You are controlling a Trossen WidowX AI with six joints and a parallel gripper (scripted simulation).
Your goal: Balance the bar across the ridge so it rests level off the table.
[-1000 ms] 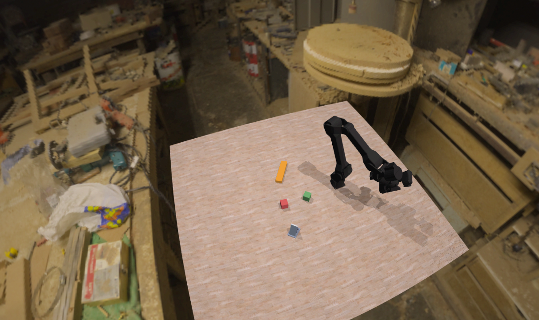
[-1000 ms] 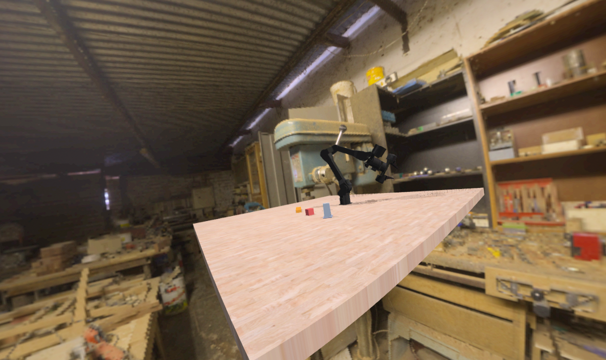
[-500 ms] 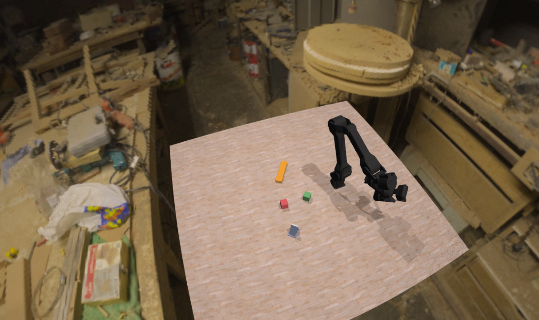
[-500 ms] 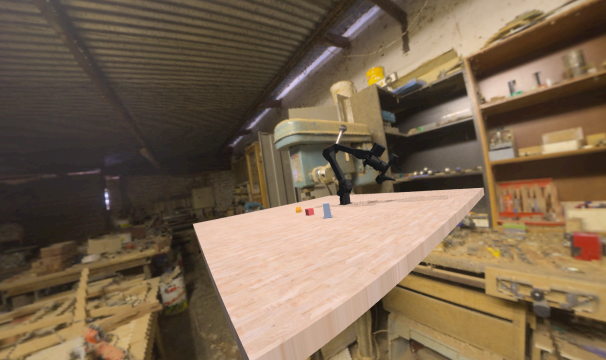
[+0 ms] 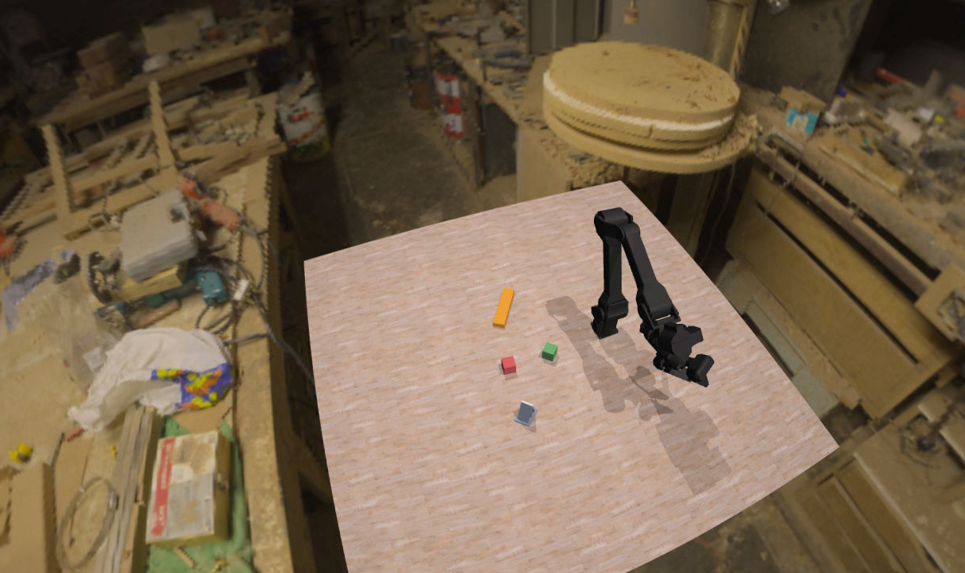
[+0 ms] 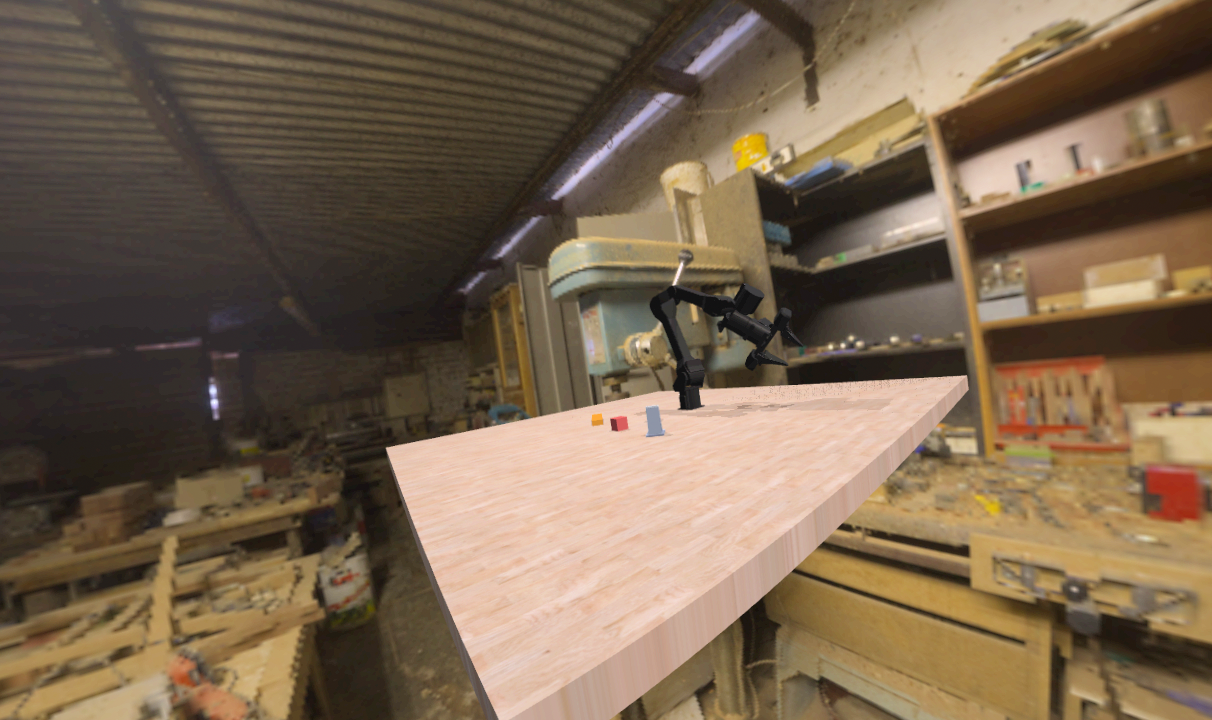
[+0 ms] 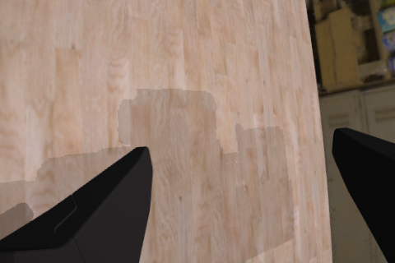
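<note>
Right now my gripper tip is 33 cm short of the orange bar, 51 cm to the left of it and 12 cm above it. Round my gripper tip: green cube (27 cm ahead, 30 cm to the right, 11 cm below); then red cube (39 cm ahead, 30 cm to the right, 11 cm below).
</note>
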